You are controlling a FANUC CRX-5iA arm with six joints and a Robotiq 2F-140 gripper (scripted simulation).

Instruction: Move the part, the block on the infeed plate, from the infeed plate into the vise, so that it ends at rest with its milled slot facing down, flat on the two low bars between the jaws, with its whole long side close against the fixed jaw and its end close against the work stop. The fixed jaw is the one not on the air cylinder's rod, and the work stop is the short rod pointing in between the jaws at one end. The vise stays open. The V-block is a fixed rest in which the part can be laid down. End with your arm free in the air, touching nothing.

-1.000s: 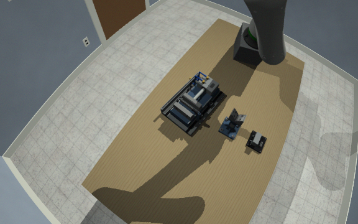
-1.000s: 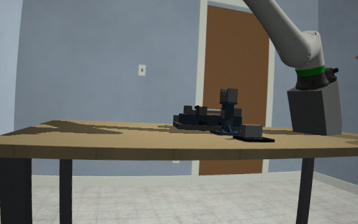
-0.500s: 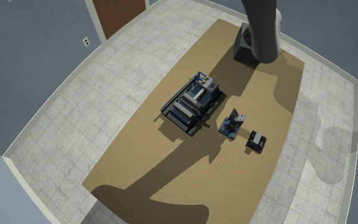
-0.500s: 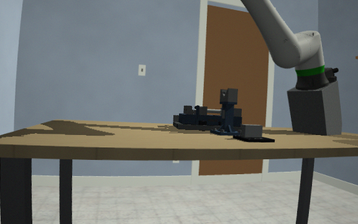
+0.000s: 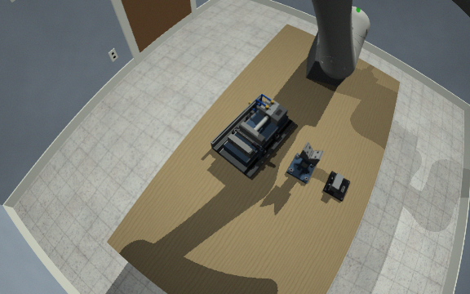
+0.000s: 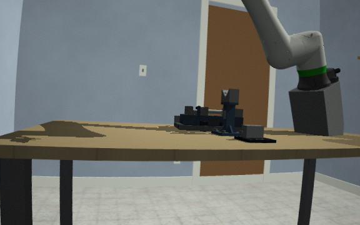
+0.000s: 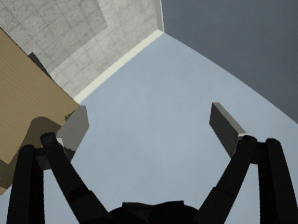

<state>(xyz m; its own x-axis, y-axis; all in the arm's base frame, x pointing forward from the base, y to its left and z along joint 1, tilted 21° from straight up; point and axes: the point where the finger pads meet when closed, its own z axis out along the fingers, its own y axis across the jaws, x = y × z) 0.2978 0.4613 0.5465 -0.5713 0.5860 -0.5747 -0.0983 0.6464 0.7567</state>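
The part lies 20 mm ahead of my hand, 280 mm to the right of it and 550 mm below it. The rest, counted from my hand: V-block post (30 mm ahead, 420 mm to the right, 520 mm below); then work stop rod (90 mm ahead, 600 mm to the right, 490 mm below); then infeed plate (20 mm ahead, 260 mm to the right, 570 mm below).
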